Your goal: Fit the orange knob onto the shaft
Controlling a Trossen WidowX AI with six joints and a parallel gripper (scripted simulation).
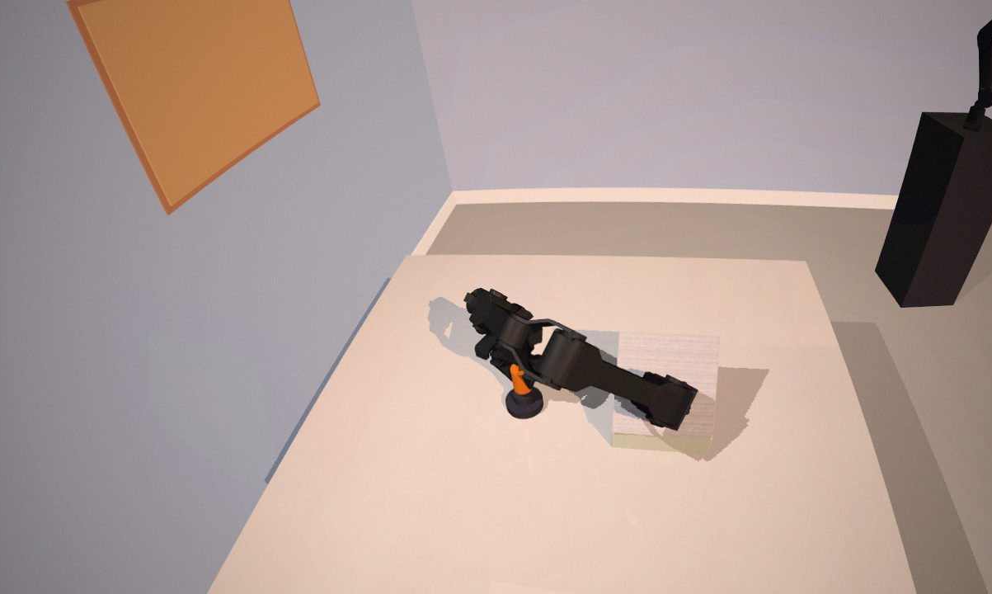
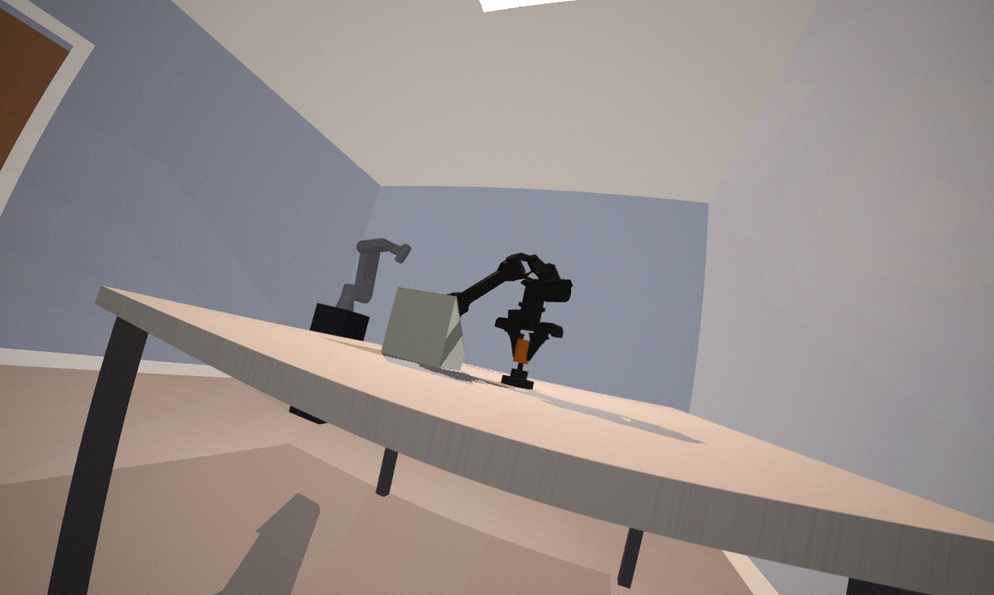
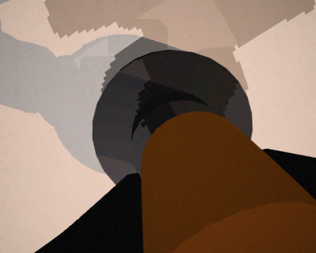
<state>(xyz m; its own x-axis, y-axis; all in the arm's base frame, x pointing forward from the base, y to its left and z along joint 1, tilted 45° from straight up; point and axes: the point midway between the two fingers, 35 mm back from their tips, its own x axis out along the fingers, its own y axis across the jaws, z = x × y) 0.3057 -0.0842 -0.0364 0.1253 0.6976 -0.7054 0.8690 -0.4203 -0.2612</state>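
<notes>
Now: gripper tip 4 cm above the pedestal. Round my gripper tip: orange knob 2 cm above.
</notes>
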